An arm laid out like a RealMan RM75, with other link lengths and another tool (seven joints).
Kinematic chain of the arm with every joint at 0, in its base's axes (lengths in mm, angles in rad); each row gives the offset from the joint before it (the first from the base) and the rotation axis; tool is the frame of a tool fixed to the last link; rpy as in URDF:
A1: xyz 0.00 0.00 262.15 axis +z
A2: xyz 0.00 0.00 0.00 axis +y
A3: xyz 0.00 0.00 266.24 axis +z
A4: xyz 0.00 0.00 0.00 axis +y
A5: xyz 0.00 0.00 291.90 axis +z
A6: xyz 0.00 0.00 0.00 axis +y
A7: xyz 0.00 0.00 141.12 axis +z
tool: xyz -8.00 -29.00 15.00 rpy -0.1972 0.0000 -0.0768
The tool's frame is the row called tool.
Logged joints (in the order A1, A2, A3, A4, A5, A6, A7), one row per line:
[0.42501 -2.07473 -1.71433 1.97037 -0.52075 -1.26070 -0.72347]
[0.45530 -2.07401 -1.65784 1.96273 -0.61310 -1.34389 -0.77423]
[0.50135 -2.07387 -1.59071 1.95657 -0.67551 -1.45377 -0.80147]
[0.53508 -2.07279 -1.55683 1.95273 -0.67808 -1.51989 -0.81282]
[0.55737 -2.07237 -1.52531 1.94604 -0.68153 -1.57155 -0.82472]
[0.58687 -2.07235 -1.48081 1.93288 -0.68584 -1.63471 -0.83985]
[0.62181 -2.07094 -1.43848 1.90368 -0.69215 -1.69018 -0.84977]
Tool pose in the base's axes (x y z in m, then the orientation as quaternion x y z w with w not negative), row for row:
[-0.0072 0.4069 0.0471 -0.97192 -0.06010 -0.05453 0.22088]
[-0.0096 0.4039 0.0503 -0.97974 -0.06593 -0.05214 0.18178]
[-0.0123 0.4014 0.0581 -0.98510 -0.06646 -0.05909 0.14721]
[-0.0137 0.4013 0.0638 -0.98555 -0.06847 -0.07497 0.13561]
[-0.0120 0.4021 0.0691 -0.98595 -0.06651 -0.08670 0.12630]
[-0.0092 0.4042 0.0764 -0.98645 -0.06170 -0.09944 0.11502]
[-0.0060 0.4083 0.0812 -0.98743 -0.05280 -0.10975 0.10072]
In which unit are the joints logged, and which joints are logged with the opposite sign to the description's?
The joints are logged in radians. Opposite sign: A2, A4, A5, A6.
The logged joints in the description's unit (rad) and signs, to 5 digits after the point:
[0.42501 2.07473 -1.71433 -1.97037 0.52075 1.26070 -0.72347]
[0.45530 2.07401 -1.65784 -1.96273 0.61310 1.34389 -0.77423]
[0.50135 2.07387 -1.59071 -1.95657 0.67551 1.45377 -0.80147]
[0.53508 2.07279 -1.55683 -1.95273 0.67808 1.51989 -0.81282]
[0.55737 2.07237 -1.52531 -1.94604 0.68153 1.57155 -0.82472]
[0.58687 2.07235 -1.48081 -1.93288 0.68584 1.63471 -0.83985]
[0.62181 2.07094 -1.43848 -1.90368 0.69215 1.69018 -0.84977]

